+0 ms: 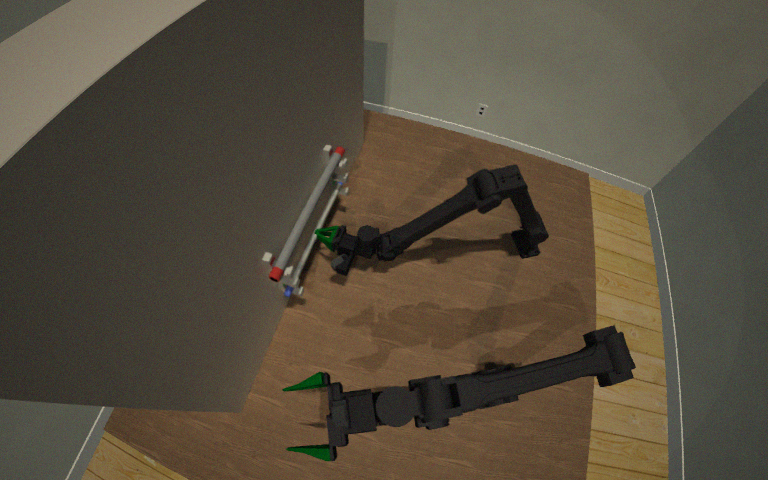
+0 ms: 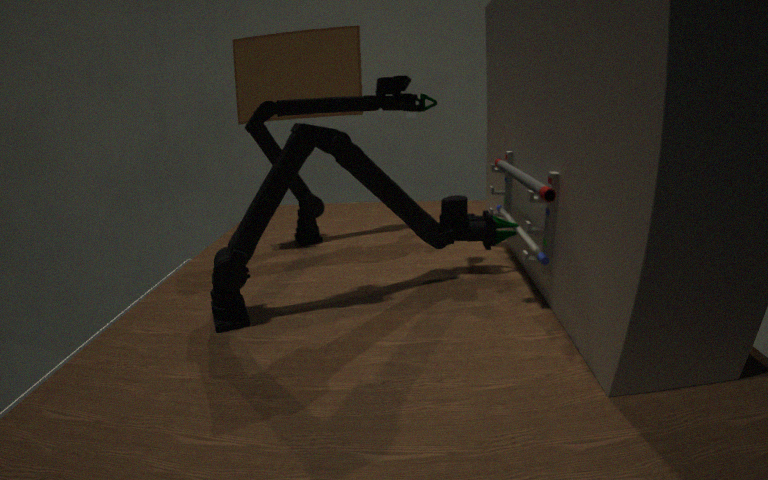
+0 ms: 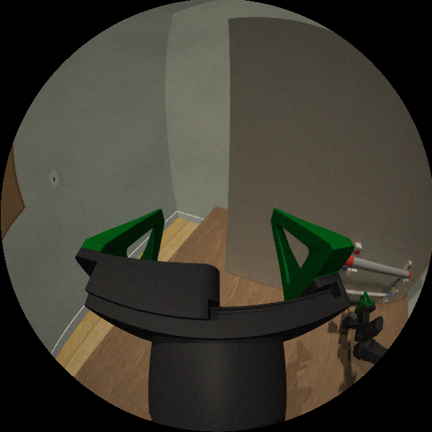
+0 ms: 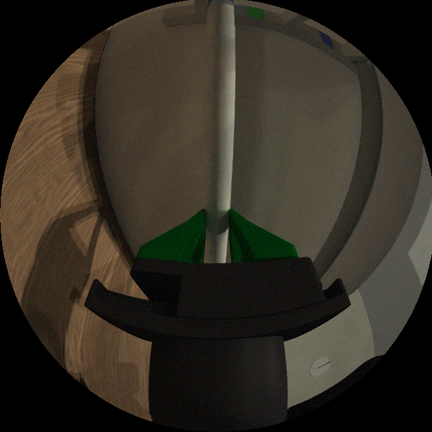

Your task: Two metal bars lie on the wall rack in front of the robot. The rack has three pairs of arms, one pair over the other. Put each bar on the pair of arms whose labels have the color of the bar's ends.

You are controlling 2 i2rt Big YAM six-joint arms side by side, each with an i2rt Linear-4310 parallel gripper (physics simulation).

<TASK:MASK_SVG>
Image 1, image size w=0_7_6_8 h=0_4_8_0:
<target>my left gripper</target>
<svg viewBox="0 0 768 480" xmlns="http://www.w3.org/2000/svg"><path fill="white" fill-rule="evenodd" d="M373 392L372 399L373 406L375 406L376 397L375 392ZM318 372L299 384L284 388L283 391L327 387L330 412L329 415L326 415L329 444L288 447L286 450L305 453L324 461L335 461L337 458L336 446L343 447L349 443L348 435L344 435L344 427L335 427L335 422L333 423L331 407L333 407L334 401L340 401L340 393L343 392L343 388L340 382L331 383L328 373Z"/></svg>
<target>red-ended grey bar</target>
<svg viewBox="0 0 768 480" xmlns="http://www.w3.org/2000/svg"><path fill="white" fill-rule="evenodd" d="M344 148L336 148L311 193L268 277L272 281L280 281L319 199L345 153Z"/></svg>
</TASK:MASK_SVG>
